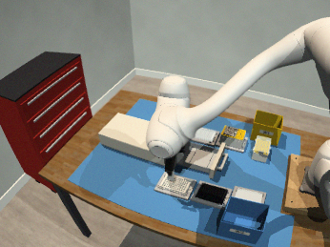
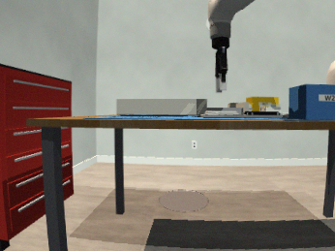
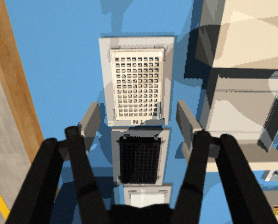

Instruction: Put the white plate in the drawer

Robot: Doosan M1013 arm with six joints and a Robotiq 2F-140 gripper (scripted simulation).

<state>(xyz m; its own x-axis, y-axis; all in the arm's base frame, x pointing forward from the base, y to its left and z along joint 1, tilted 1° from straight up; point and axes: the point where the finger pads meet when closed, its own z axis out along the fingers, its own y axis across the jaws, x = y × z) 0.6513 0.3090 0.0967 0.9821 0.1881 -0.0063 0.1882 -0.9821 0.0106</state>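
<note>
Right now my hand is 110 mm above the white plate. The rest, counted from my hand: black plate (170 mm behind, 110 mm below, 30 mm to the right); then cooler CD (180 mm to the right, 150 mm ahead, 100 mm below); then drawer (200 mm to the right, 110 mm below, 20 mm ahead).
</note>
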